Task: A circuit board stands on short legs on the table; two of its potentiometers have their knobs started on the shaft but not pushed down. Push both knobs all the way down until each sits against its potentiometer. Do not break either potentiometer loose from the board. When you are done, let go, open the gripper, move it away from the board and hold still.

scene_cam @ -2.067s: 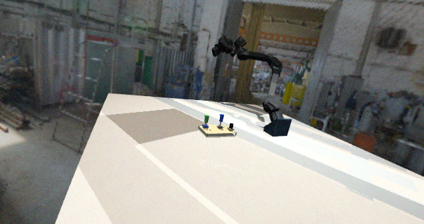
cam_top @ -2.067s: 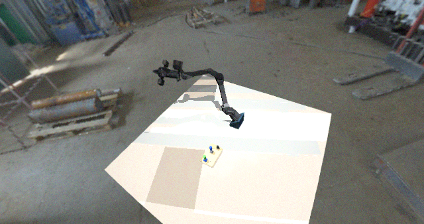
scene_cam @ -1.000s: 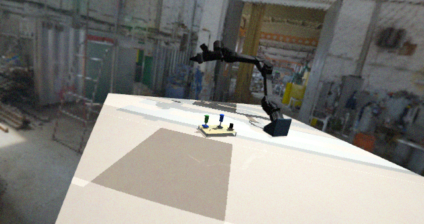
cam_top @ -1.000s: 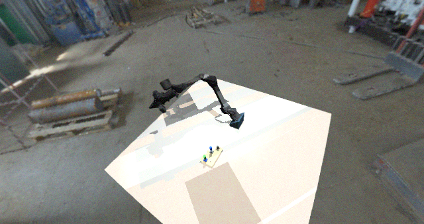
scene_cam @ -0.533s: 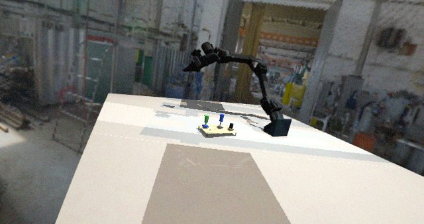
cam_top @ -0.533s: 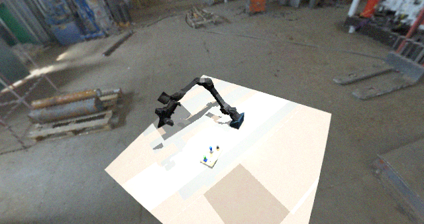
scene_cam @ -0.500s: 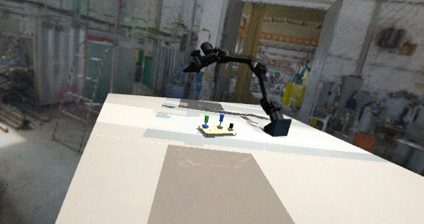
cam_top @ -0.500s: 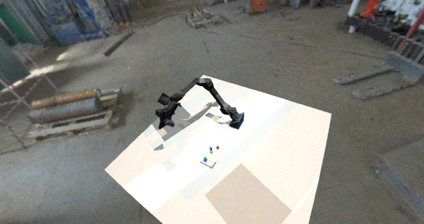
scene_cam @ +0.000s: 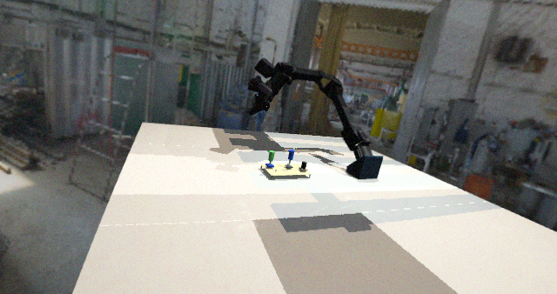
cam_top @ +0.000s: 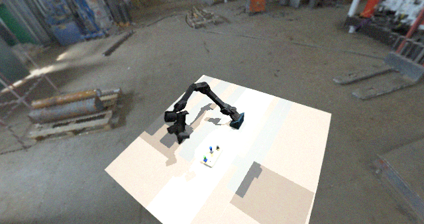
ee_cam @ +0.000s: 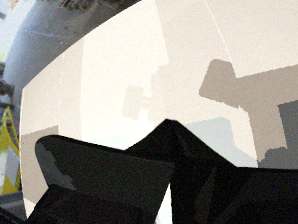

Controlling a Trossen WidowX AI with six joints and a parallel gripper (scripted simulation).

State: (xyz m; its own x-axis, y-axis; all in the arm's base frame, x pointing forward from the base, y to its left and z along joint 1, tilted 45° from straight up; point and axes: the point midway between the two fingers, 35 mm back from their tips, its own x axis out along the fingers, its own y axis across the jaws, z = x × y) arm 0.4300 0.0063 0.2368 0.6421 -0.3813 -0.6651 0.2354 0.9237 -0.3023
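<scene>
Right now the blue knob is 14 cm to the left of my gripper tip, 13 cm behind it and 10 cm below it. Round my gripper tip: green knob: 15 cm to the left, 11 cm below, 6 cm behind.
</scene>
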